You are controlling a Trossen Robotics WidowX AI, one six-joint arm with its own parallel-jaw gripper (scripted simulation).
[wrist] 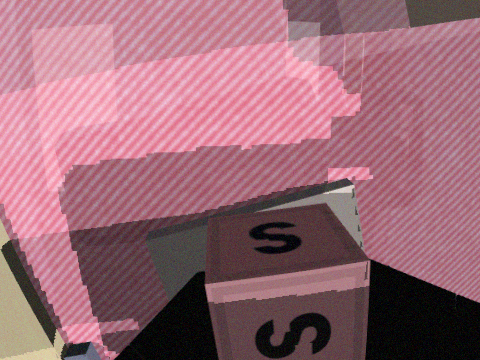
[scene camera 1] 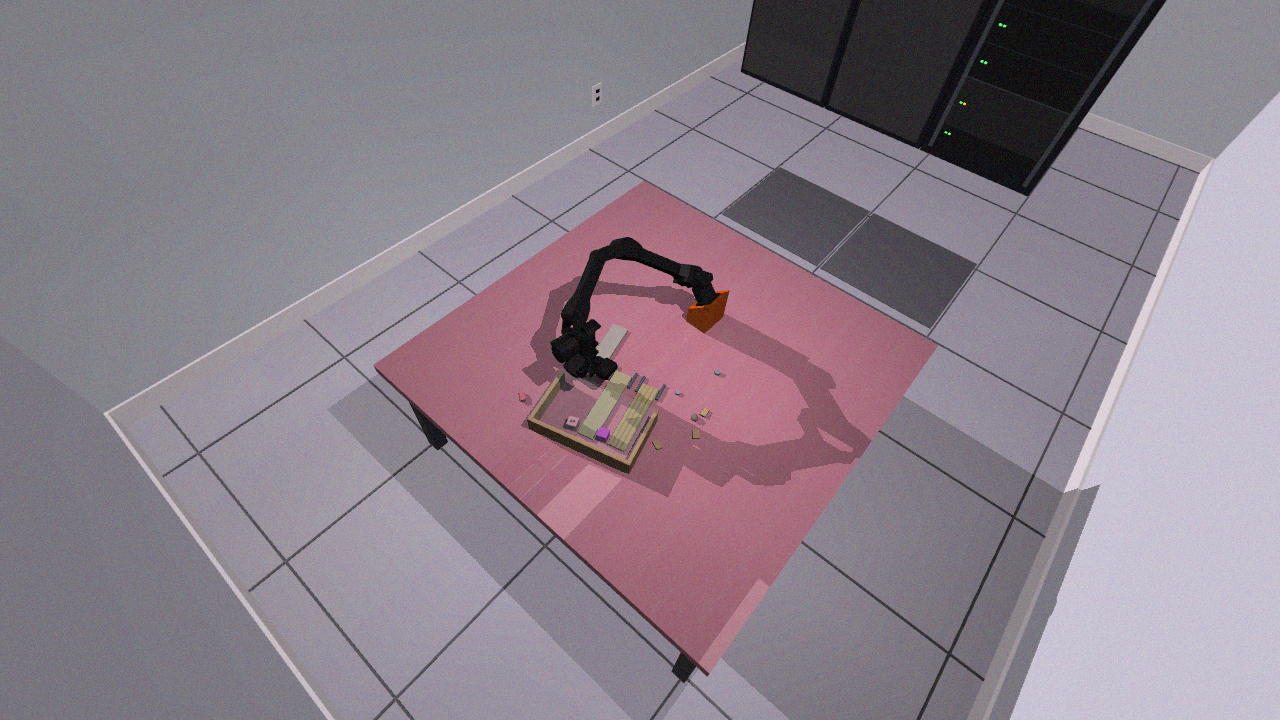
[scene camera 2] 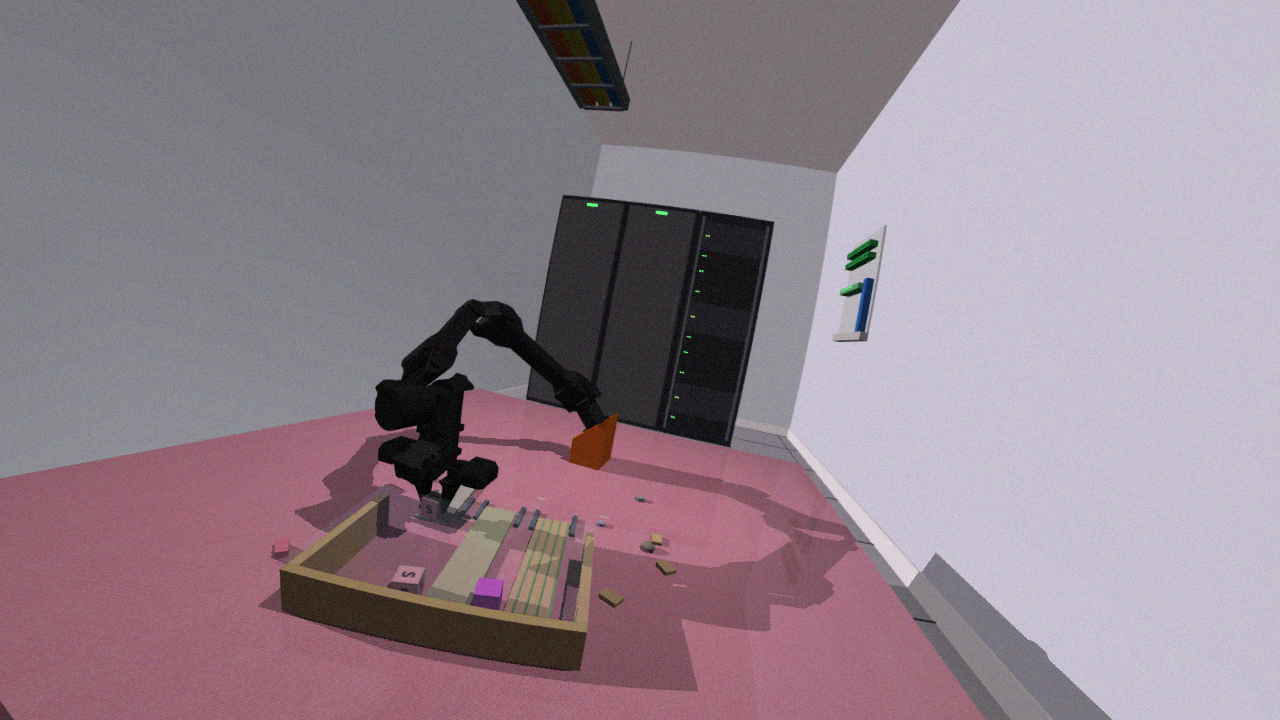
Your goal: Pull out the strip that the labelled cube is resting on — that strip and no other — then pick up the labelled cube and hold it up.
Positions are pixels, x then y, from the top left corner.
Scene:
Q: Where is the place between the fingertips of my gripper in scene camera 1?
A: At 587, 373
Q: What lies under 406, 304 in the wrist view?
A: My gripper.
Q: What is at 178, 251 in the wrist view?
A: A grey strip.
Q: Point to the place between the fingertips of my gripper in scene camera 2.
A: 434, 509

